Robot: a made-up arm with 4 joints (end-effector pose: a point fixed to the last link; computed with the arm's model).
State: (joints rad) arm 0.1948 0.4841 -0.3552 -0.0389
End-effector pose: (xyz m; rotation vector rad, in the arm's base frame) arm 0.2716 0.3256 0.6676 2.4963 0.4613 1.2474
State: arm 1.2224 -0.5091 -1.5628 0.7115
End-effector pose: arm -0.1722 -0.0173 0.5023 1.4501 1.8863 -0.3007
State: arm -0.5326 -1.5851 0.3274 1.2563
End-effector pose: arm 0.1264 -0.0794 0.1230 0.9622 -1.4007 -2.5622
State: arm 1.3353 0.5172 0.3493 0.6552
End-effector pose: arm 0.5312 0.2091 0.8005 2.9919 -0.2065 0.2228
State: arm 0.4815 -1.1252 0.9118 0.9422
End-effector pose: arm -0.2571 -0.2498 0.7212 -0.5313 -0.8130 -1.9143
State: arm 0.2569 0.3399 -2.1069 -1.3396
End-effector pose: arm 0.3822 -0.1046 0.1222 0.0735 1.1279 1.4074
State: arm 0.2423 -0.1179 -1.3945 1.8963
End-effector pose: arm -0.0554 0.1297 0.8306 -2.0356 -1.9476 0.3576
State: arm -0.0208 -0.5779 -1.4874 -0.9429
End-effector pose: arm 0.6369 0.1552 0.5268 0.0905 -0.0371 1.6223
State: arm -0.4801 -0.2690 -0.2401 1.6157
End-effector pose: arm -0.1721 -0.2290 0.5769 -0.7719 -1.6299 -1.6621
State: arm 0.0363 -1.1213 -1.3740 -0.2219
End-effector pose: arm 0.5470 0.1963 0.4823 0.2441 0.1685 1.7360
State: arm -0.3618 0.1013 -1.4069 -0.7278
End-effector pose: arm 0.5009 0.2740 0.3592 0.7820 0.2874 1.7423
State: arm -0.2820 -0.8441 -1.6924 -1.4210
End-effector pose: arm 0.5969 0.0956 0.8759 -0.6375 -0.7627 1.3806
